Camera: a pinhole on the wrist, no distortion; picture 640 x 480 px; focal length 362.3 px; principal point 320.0 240.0 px. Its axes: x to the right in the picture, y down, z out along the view. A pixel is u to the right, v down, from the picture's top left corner.
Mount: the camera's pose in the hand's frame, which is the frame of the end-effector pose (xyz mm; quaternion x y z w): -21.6 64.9 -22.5 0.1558 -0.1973 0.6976 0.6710
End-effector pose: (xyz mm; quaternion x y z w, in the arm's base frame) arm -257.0 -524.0 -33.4 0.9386 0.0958 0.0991 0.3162
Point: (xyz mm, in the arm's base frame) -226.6 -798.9 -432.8
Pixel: 443.2 266.0
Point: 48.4 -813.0 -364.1
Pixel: 510.5 48.2
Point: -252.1 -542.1 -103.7
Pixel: 203.5 189.8
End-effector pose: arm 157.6 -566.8 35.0 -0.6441 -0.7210 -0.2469 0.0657
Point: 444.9 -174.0 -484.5
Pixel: 582.6 137.8
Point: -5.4 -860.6 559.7
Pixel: behind the camera
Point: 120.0 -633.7 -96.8
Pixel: 159.6 429.5
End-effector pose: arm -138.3 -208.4 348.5 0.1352 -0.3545 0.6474 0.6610
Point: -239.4 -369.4 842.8
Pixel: 409.1 51.6
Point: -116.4 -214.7 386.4
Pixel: 50.2 71.5
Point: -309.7 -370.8 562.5
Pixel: 545.1 143.8
